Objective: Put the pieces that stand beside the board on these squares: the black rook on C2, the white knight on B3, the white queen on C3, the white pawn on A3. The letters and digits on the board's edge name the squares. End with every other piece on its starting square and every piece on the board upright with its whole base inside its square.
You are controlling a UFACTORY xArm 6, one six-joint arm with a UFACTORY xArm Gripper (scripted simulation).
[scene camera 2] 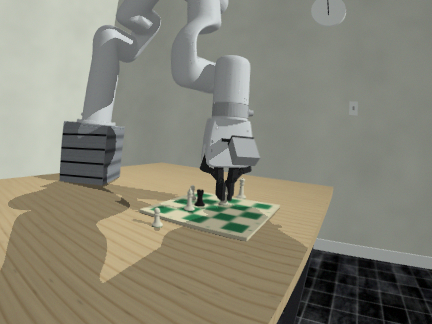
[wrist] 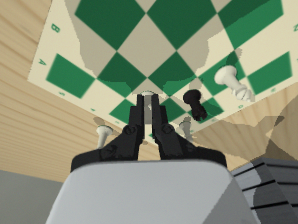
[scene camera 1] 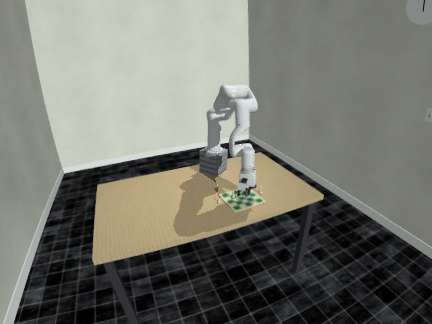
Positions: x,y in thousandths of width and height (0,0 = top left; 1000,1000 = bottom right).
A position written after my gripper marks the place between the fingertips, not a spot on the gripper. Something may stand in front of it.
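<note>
Through scene camera 2 I can see a chessboard (scene camera 2: 559,677) as well as my gripper (scene camera 2: 520,616). The wrist view shows me both again, the chessboard (wrist: 334,283) and my gripper (wrist: 495,462).
</note>
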